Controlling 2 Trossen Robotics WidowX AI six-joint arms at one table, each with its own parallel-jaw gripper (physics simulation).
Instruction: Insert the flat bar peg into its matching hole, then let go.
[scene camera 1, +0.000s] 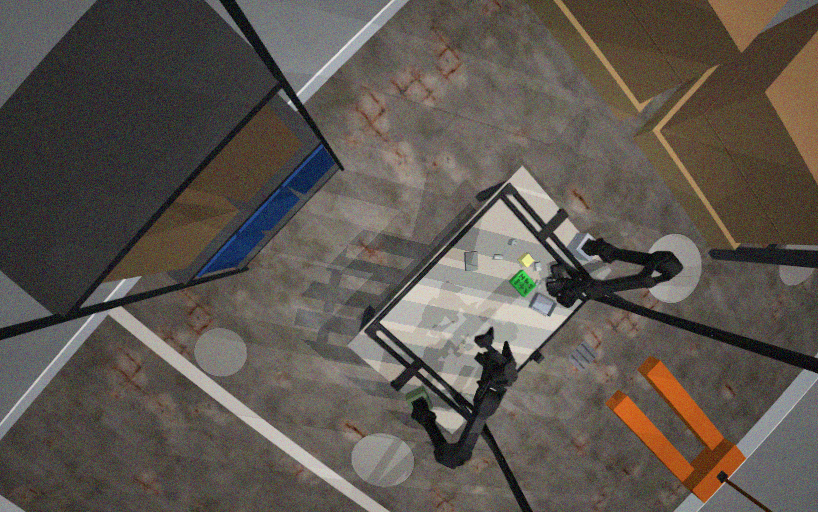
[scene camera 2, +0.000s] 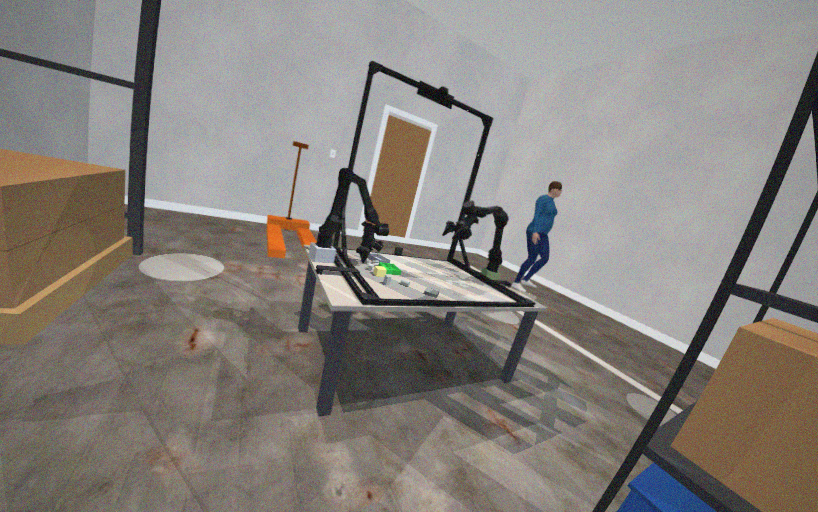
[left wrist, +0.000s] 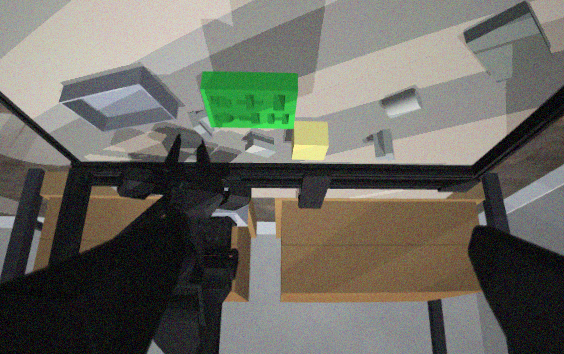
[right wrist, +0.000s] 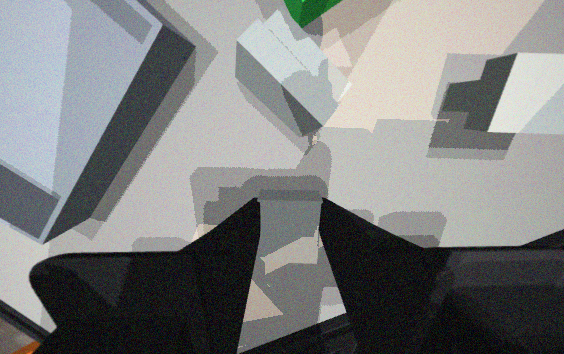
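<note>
The green block (scene camera 1: 523, 282) (scene camera 2: 390, 268) (left wrist: 250, 99) (right wrist: 309, 8) with several shaped holes lies flat on the table (scene camera 1: 458, 305) near its right end. My right gripper (scene camera 1: 554, 284) (scene camera 2: 363, 252) (left wrist: 189, 137) (right wrist: 288, 204) is down at the table just beside the block, shut on a small grey flat bar peg (right wrist: 289, 218). Another grey peg (right wrist: 287, 70) lies between the gripper and the block. My left gripper (scene camera 1: 494, 340) (scene camera 2: 453, 229) is open and empty, held high over the table's near side, far from the block.
A yellow cube (scene camera 1: 527, 260) (scene camera 2: 380, 271) (left wrist: 310, 140) sits beside the block. A grey tray (scene camera 1: 542, 304) (left wrist: 126, 102) (right wrist: 126, 63) lies next to the right gripper. Loose grey pegs (left wrist: 400, 102) (left wrist: 384, 142) and a grey plate (scene camera 1: 471, 260) are scattered around. A black frame (scene camera 1: 437, 256) rims the table.
</note>
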